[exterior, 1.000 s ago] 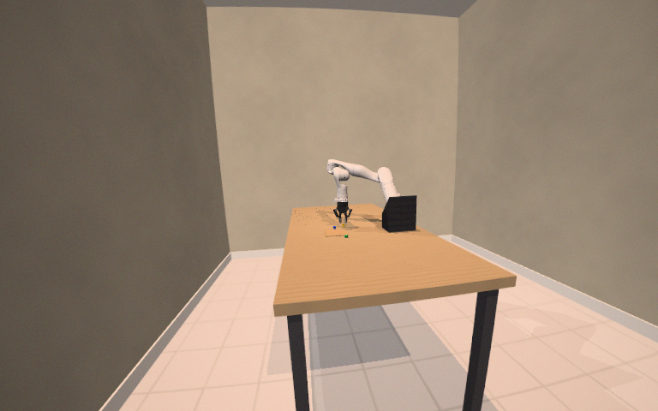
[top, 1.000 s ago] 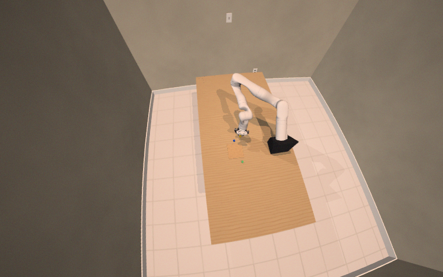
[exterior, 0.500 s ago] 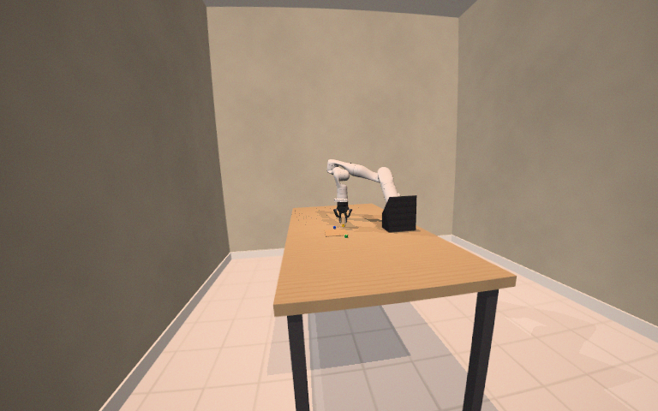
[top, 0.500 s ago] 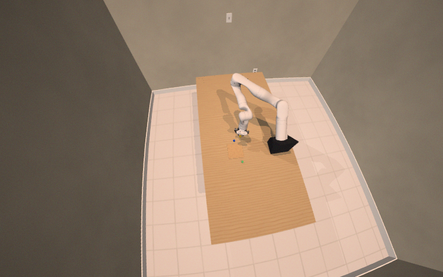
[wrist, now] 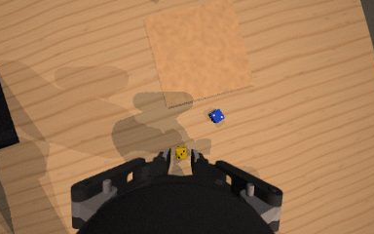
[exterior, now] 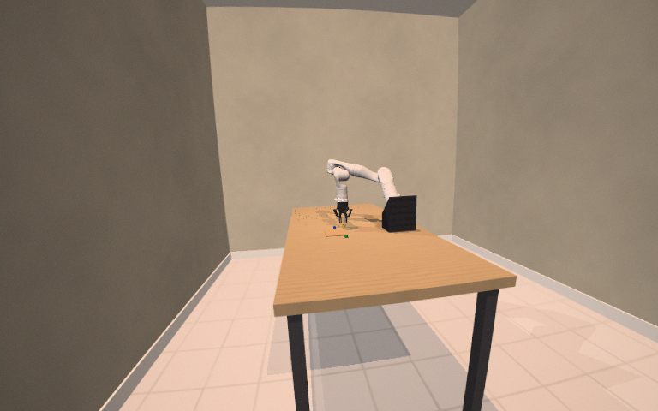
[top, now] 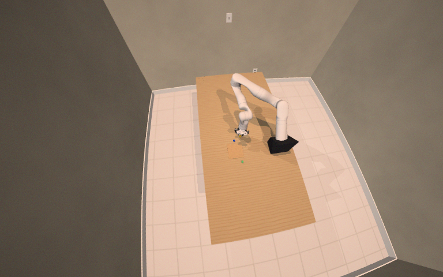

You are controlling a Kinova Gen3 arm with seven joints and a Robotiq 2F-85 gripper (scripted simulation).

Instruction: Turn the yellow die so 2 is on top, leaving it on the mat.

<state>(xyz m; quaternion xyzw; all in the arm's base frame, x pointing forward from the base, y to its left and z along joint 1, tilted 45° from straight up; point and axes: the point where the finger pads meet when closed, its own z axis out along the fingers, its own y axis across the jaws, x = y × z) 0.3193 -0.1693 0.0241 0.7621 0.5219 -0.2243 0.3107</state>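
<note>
My gripper is now 40 mm above the yellow die. From my hand the other things lie so: green die (30 mm ahead, 250 mm to the left, 40 mm below); blue die (70 mm ahead, 30 mm to the left, 40 mm below); tan mat (70 mm ahead, 140 mm to the left, 40 mm below).
</note>
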